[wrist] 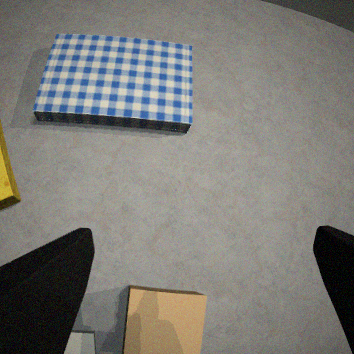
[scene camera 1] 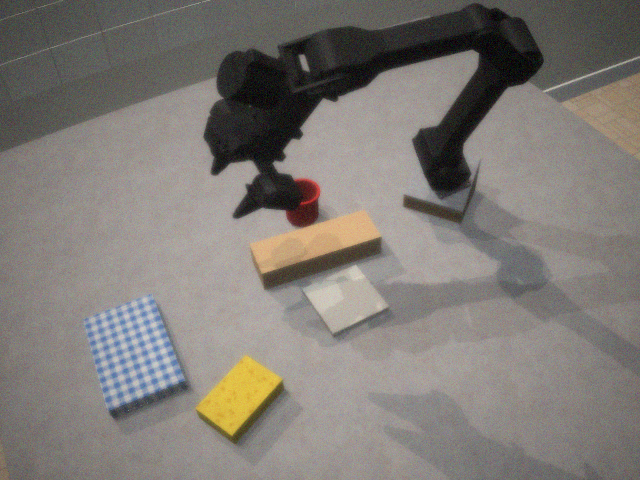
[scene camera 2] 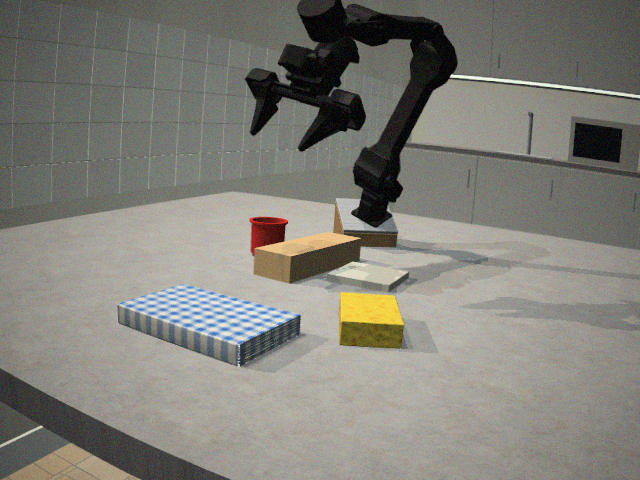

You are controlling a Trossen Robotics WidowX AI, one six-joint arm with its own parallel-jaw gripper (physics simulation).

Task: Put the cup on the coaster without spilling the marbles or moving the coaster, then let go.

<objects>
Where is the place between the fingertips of my gripper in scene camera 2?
275, 141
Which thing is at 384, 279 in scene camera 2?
A pale square coaster.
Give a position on a red cup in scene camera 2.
At 265, 231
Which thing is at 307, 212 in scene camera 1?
A red cup.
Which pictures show my gripper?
The wrist view, scene camera 1 and scene camera 2: all of them.
</objects>
